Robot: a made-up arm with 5 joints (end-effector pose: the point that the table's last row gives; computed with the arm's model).
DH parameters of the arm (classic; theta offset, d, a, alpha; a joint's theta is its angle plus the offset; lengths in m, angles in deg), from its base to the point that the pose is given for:
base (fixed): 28.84 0 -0.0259 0
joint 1: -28.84 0.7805 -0.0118 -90
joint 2: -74.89 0 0.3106 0
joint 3: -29.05 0 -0.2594 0
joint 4: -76.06 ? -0.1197 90
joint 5: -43.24 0 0.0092 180
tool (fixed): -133.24 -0.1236 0 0
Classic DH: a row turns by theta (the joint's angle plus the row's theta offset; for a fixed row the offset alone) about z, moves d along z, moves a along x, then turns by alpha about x.
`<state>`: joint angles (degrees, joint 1 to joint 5).
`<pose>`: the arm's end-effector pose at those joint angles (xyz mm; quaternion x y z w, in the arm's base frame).
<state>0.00 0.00 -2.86 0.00 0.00</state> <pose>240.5 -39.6 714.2 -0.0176 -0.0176 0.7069 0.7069</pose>
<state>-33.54 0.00 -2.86 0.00 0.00</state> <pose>181.7 -180.5 714.2 -0.0220 -0.0118 0.4729 0.8808</pose>
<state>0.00 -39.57 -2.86 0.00 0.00</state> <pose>219.7 -39.6 904.6 -0.2559 -0.2559 0.6592 0.6592</pose>
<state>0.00 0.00 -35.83 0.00 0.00</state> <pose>408.5 -39.6 878.8 -0.2175 -0.2175 0.6728 0.6728</pose>
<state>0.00 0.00 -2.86 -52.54 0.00</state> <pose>287.4 -39.6 854.9 -0.3287 -0.3287 0.6261 0.6261</pose>
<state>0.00 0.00 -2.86 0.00 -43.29</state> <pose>246.6 -42.5 714.5 -0.0229 -0.0099 0.9178 0.3963</pose>
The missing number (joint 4, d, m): -0.0208
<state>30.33 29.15 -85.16 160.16 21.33</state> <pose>249.9 118.9 836.4 0.2590 0.7451 0.4674 0.3992</pose>
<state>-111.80 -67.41 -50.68 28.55 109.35</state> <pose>-56.3 -63.3 1259.1 -0.5085 -0.4872 -0.6464 0.2936</pose>
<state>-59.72 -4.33 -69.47 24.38 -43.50</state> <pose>191.9 -439.4 1085.5 -0.4152 0.0481 0.5453 0.7266</pose>
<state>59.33 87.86 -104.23 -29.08 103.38</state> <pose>289.6 489.0 482.2 0.2290 -0.3111 0.3600 0.8492</pose>
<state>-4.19 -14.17 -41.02 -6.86 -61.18</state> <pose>376.1 -71.5 1048.5 -0.5036 -0.1099 0.8216 0.2435</pose>
